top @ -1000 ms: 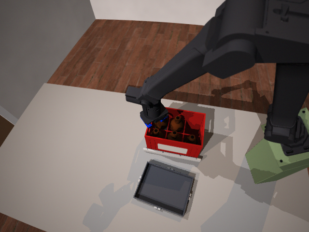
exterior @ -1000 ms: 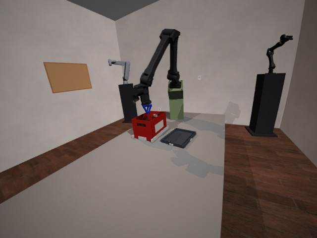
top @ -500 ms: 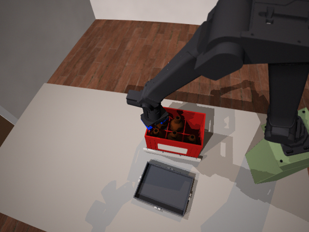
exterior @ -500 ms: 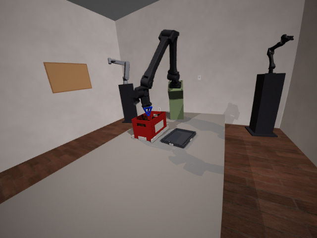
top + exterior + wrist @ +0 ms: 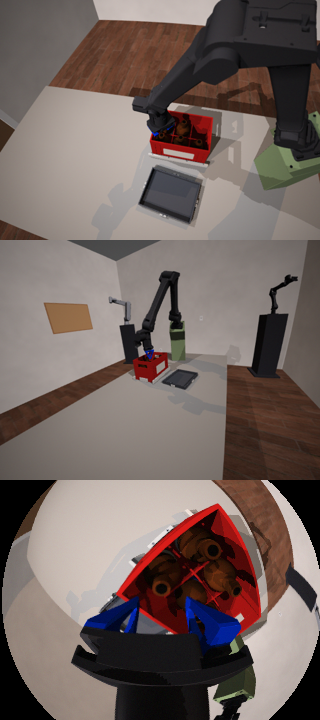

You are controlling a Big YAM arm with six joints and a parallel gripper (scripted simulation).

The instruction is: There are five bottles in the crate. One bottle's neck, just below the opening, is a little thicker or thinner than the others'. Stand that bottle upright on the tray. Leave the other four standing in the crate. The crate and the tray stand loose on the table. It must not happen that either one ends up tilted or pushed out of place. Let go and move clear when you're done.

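The brown bottle lies 110 mm below my hand. Also, from my hand: dark grey tray: 40 mm behind, 240 mm to the left, 190 mm below; then crate: 100 mm behind, 30 mm to the right, 110 mm below.
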